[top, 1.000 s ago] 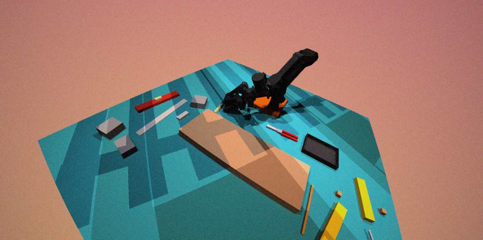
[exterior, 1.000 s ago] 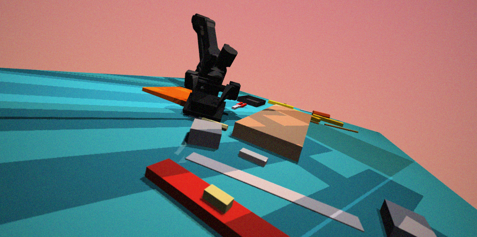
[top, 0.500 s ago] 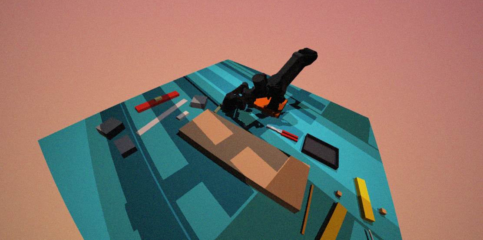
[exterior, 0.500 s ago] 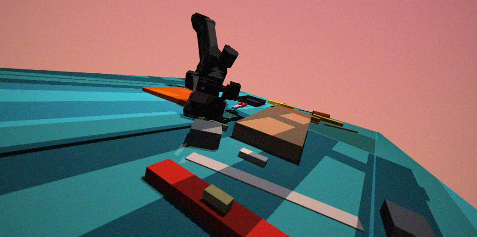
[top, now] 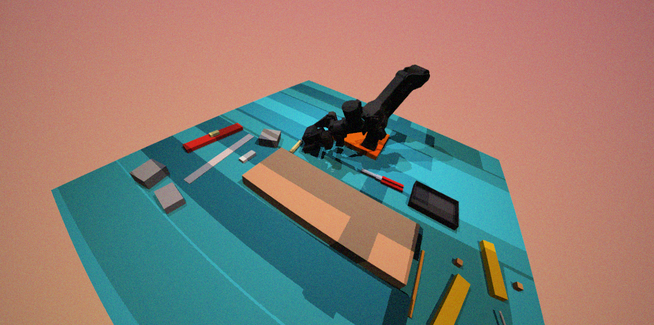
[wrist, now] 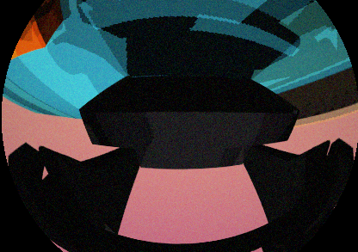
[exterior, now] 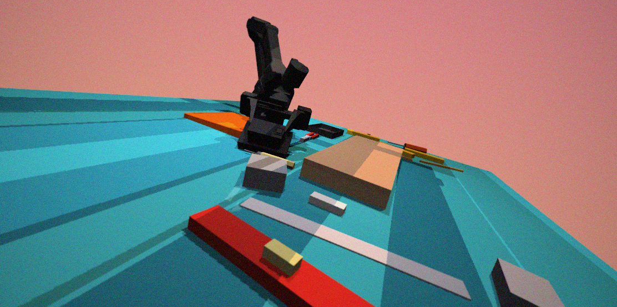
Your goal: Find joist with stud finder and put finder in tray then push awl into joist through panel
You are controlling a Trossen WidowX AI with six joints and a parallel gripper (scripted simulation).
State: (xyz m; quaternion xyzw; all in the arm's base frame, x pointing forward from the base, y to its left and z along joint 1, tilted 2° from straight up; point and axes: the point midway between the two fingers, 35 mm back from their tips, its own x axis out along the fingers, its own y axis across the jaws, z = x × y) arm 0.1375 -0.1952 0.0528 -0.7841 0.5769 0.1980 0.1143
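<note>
Right now the stud finder is 1 cm ahead of my gripper tip, 1 cm to the left of it and 1 cm below it. The rest, counted from my gripper tip: white block (21 cm ahead, 13 cm to the right, 6 cm below); then green light (3 cm ahead); then awl (2 cm ahead, 3 cm to the right, 6 cm below).
</note>
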